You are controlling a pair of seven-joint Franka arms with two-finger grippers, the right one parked.
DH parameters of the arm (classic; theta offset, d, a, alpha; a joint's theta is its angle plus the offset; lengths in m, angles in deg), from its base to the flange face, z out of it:
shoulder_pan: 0 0.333 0 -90
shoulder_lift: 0 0 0 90
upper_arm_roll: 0 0.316 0.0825 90
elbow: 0 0 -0.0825 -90
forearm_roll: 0 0.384 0 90
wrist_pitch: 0 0 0.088 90
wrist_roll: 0 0.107 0 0
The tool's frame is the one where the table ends.
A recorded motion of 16 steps. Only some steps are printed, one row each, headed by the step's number.
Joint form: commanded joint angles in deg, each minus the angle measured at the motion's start. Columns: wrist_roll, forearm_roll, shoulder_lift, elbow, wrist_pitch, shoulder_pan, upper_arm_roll.
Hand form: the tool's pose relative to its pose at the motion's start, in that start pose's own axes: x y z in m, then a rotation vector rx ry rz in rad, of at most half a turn. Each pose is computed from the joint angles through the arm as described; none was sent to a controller.
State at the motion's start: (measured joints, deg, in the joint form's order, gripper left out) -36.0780 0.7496 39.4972 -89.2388 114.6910 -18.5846 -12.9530
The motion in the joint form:
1: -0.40 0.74 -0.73 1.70 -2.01 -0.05 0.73
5: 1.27 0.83 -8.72 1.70 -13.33 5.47 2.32
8: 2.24 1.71 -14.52 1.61 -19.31 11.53 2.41
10: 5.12 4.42 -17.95 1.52 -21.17 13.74 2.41
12: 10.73 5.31 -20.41 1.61 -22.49 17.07 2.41
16: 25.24 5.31 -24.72 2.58 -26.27 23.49 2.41
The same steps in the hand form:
1: 0.0048 -0.0052 -0.0193 0.0124 0.0174 -0.0120
5: 0.0097 -0.0864 -0.1006 0.0532 -0.0174 -0.0962
8: 0.0094 -0.1592 -0.1597 0.0578 -0.0138 -0.1796
10: 0.0023 -0.1903 -0.1938 0.0885 0.0300 -0.1637
12: 0.0002 -0.2294 -0.2194 0.0895 0.0490 -0.1239
16: -0.0134 -0.3018 -0.2656 0.0759 0.0580 0.0127

